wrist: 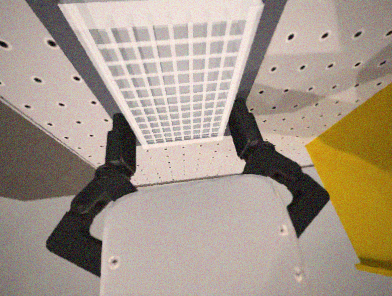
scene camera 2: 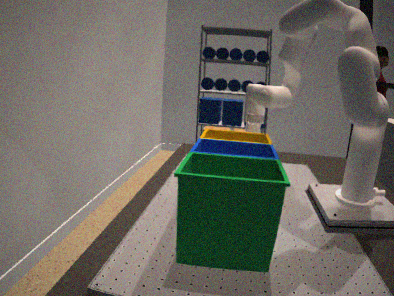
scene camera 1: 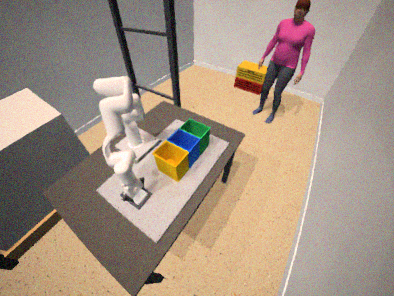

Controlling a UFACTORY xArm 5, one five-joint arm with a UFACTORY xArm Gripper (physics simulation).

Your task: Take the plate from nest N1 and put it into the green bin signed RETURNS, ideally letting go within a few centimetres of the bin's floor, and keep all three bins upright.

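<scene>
A white gridded plate (scene camera 1: 141,197) (wrist: 172,75) lies in a dark grey nest (scene camera 1: 134,204) (wrist: 255,57) on the perforated board; no nest label is readable. My gripper (scene camera 1: 133,189) (wrist: 181,116) is open, its black fingers pointing down on either side of the plate's near end, with nothing gripped. In scene camera 2 the fingers are hidden behind the bins. The green bin (scene camera 1: 204,142) (scene camera 2: 227,220) stands upright at the far end of the bin row from the gripper; its sign is not readable.
The blue bin (scene camera 1: 194,156) (scene camera 2: 235,149) stands upright in the middle of the row. The yellow bin (scene camera 1: 178,167) (scene camera 2: 235,136) (wrist: 350,200) stands upright nearest the gripper. The arm's base (scene camera 2: 357,202) is beside the row. A person in pink (scene camera 1: 287,45) stands beyond the table.
</scene>
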